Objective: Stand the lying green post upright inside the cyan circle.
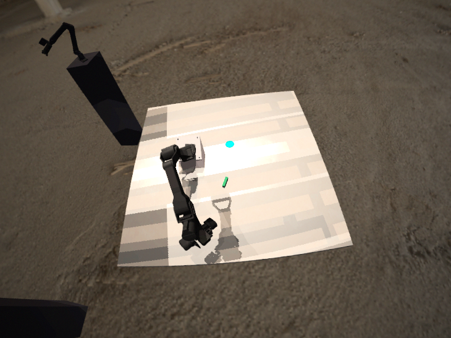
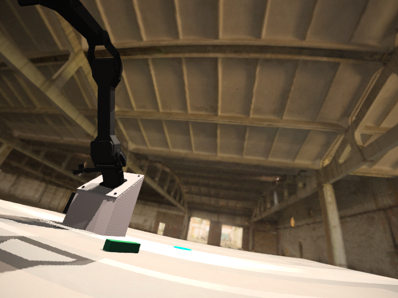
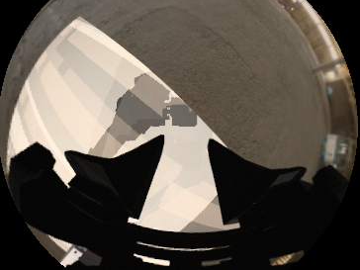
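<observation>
My gripper tip is now 410 mm to the right of the green post, 120 mm above it and 60 mm short of it. Also, from my gripper tip: cyan circle (720 mm to the left, 130 mm below, 70 mm ahead).
</observation>
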